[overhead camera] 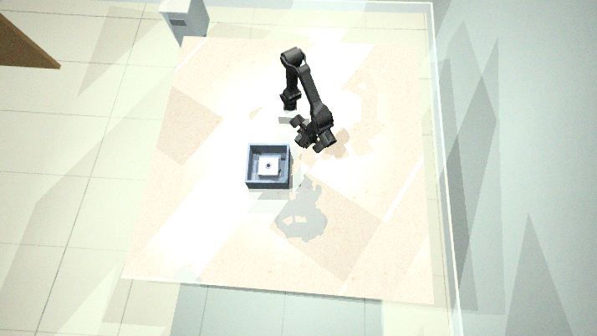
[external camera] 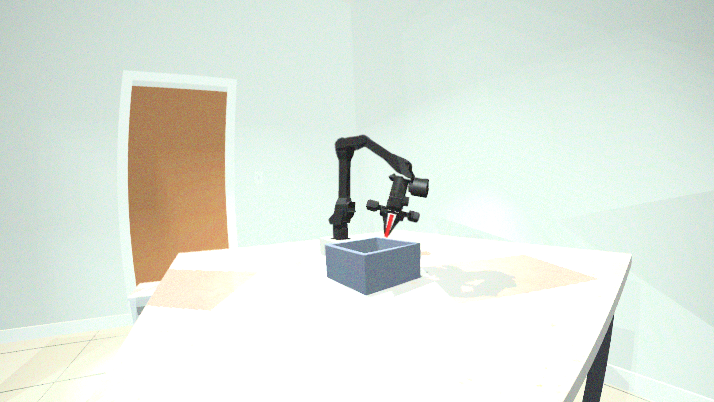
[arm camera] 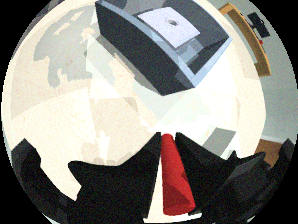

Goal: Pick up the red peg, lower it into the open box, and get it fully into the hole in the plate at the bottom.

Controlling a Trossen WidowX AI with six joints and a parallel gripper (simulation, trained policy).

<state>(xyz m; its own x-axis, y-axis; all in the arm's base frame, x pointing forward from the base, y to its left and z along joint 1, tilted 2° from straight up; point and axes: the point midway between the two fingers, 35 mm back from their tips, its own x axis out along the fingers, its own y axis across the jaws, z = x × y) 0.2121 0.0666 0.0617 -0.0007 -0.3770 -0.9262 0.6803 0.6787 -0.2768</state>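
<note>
The pale plate is 110 mm ahead of my gripper tip, 150 mm to the right of it and 50 mm below it. Also, from my gripper tip: blue-grey box (110 mm ahead, 150 mm to the right, 70 mm below); red peg (10 mm to the left, 30 mm above).
</note>
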